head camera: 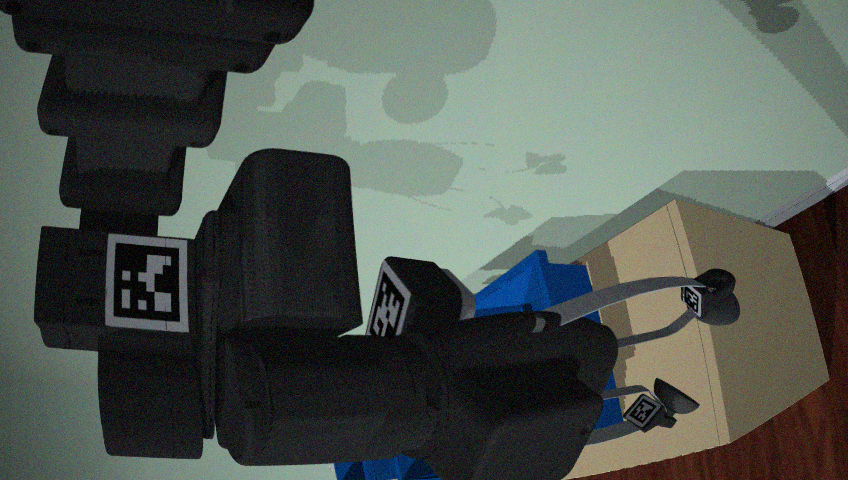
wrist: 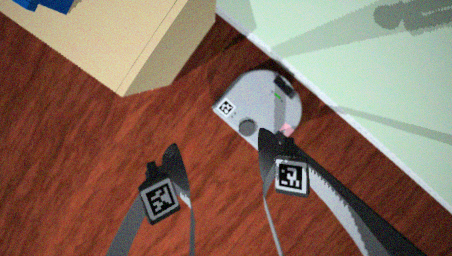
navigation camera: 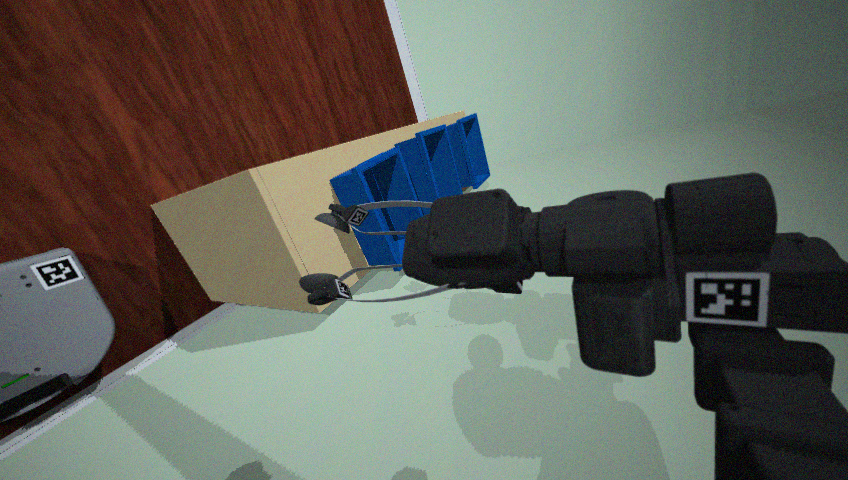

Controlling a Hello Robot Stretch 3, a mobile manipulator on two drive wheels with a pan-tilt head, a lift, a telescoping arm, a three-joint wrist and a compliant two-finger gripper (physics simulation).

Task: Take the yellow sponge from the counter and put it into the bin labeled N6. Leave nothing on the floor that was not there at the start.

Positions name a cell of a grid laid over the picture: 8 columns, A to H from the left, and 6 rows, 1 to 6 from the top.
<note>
In view: my gripper (head camera: G5) and a tan shelf unit (head camera: H5).
My gripper also shows in the wrist view (wrist: D4) and in the navigation camera view (navigation camera: C4). The tan shelf unit shows as well in the wrist view (wrist: C2) and in the navigation camera view (navigation camera: C3).
</note>
